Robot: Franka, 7 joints.
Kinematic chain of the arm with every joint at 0, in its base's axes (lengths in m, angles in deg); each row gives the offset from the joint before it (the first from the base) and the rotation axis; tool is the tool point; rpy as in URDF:
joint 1: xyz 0 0 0.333 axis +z
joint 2: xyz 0 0 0 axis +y
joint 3: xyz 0 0 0.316 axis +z
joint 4: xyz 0.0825 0 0 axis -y
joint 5: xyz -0.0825 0 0.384 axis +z
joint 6: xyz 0 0 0 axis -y
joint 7: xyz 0.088 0 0 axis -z
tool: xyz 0 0 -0.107 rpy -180 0 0
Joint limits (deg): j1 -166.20..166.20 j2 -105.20..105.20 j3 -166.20..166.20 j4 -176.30..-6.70 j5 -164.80..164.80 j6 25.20..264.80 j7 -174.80..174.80
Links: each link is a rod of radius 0.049 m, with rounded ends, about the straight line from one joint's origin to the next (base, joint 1, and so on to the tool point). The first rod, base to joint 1, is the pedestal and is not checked.
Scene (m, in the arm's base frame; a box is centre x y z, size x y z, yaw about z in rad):
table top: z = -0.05
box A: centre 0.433 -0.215 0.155 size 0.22 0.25 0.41 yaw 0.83
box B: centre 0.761 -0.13 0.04 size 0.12 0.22 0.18 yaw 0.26
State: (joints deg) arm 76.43 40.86 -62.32 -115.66 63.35 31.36 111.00
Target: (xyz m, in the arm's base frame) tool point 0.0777 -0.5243 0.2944
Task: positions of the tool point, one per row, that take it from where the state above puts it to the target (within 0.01 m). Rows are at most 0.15 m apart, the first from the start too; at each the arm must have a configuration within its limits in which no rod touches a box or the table.
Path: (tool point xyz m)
1: 0.4474 0.1528 0.3407
2: 0.4834 0.0265 0.4042
3: 0.4747 -0.0997 0.4774
4: 0.4240 -0.2092 0.5571
5: 0.4282 -0.2117 0.5482
6: 0.4330 -0.2150 0.5383
7: 0.3852 -0.3293 0.4795
8: 0.3042 -0.4248 0.4185
9: 0.1981 -0.4919 0.3564
10: 0.0777 -0.5243 0.2944

